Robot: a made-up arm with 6 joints. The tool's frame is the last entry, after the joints.
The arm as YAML. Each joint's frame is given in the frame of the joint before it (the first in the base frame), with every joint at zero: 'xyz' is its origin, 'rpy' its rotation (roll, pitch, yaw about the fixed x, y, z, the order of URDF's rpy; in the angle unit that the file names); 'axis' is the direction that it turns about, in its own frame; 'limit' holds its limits. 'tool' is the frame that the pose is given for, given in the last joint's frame.
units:
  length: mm
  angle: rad
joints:
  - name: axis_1
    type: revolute
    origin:
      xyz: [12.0, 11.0, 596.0]
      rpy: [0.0, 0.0, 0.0]
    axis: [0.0, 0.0, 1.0]
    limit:
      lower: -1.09
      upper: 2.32
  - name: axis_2
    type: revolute
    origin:
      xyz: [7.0, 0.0, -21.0]
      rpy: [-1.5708, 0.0, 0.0]
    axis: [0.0, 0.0, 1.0]
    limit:
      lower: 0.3
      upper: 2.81
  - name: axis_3
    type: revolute
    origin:
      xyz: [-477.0, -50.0, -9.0]
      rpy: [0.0, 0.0, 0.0]
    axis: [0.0, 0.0, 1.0]
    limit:
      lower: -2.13
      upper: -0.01
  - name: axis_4
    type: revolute
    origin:
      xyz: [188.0, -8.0, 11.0]
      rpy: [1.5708, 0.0, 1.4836]
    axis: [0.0, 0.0, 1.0]
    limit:
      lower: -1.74
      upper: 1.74
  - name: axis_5
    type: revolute
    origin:
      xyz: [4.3, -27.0, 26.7]
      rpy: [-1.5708, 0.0, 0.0]
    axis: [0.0, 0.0, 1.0]
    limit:
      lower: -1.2
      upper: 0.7
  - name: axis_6
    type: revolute
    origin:
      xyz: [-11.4, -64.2, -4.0]
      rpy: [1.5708, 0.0, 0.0]
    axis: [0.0, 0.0, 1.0]
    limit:
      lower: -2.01
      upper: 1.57
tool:
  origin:
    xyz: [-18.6, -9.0, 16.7]
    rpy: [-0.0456, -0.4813, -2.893]
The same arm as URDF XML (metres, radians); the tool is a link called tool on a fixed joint. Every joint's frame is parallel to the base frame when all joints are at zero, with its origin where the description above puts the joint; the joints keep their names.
<robot name="arm">
<joint name="tool_joint" type="fixed"><parent link="link6"/><child link="tool"/><origin xyz="0.0150 -0.0090 0.0200" rpy="-2.6019 -1.1111 -0.5139"/></joint>
<joint name="axis_6" type="revolute"><parent link="link5"/><child link="link6"/><origin xyz="0.0630 -0.0040 0.0169" rpy="0.0000 0.0000 0.0000"/><axis xyz="0.9962 0 0.0871"/><limit lower="-2.0100" upper="1.5700"/></joint>
<joint name="axis_5" type="revolute"><parent link="link4"/><child link="link5"/><origin xyz="0.0270 -0.0270 -0.0020" rpy="0.0000 0.0000 0.0000"/><axis xyz="0 1 0"/><limit lower="-1.2000" upper="0.7000"/></joint>
<joint name="axis_4" type="revolute"><parent link="link3"/><child link="link4"/><origin xyz="0.1880 0.0110 0.0080" rpy="0.0000 0.0000 0.0000"/><axis xyz="0.9962 0 0.0871"/><limit lower="-1.7400" upper="1.7400"/></joint>
<joint name="axis_3" type="revolute"><parent link="link2"/><child link="link3"/><origin xyz="-0.4770 -0.0090 0.0500" rpy="0.0000 0.0000 0.0000"/><axis xyz="0 1 0"/><limit lower="-2.1300" upper="-0.0100"/></joint>
<joint name="axis_2" type="revolute"><parent link="link1"/><child link="link2"/><origin xyz="0.0070 0.0000 -0.0210" rpy="0.0000 0.0000 0.0000"/><axis xyz="0 1 0"/><limit lower="0.3000" upper="2.8100"/></joint>
<joint name="axis_1" type="revolute"><parent link="base"/><child link="link1"/><origin xyz="0.0120 0.0110 0.5960" rpy="0.0000 0.0000 0.0000"/><axis xyz="0 0 1"/><limit lower="-1.0900" upper="2.3200"/></joint>
<link name="base"/>
<link name="link1"/>
<link name="link2"/>
<link name="link3"/>
<link name="link4"/>
<link name="link5"/>
<link name="link6"/>
<link name="tool"/>
</robot>

